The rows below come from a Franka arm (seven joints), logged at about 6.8 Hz.
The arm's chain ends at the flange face. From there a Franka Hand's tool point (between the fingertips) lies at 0.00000 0.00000 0.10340 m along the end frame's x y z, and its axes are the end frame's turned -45 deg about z.
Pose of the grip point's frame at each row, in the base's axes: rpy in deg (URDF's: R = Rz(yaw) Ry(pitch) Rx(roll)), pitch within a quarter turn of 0, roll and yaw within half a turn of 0; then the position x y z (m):
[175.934 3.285 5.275 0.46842 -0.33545 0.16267]
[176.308 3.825 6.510 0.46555 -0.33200 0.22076]
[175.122 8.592 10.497 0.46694 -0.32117 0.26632]
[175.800 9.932 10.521 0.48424 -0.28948 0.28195]
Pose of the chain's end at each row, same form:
[174.803 -0.546 -39.584 0.47363 -0.32761 0.26564]
[174.687 0.100 -38.371 0.47163 -0.32460 0.32372]
[170.487 2.647 -34.357 0.48047 -0.30972 0.36819]
[170.014 4.069 -34.470 0.50034 -0.27879 0.38353]

